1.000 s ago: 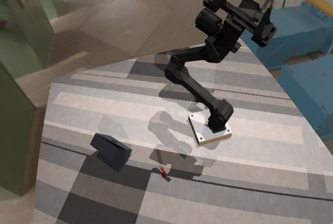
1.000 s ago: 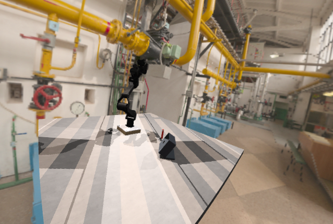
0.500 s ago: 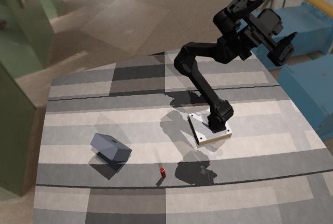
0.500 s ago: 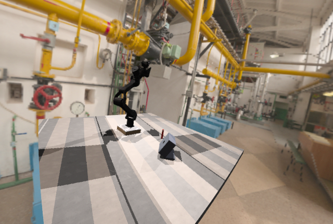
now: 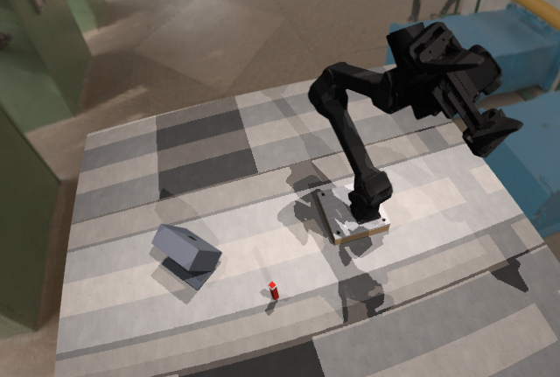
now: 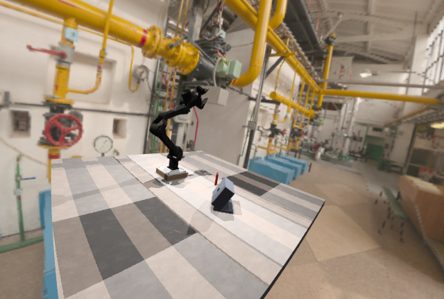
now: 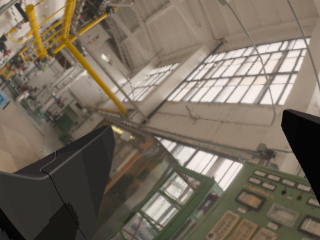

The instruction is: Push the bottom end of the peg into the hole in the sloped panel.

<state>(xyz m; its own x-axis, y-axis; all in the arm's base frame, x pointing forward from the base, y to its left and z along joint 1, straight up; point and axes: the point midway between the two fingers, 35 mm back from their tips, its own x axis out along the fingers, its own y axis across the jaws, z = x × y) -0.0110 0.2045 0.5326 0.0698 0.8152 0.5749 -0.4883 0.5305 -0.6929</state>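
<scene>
The red peg is 53 cm below my gripper tip, 29 cm ahead of it and 9 cm to the right of it. The rest, counted from my gripper tip: panel: 52 cm below, 47 cm ahead, 25 cm to the right.
</scene>
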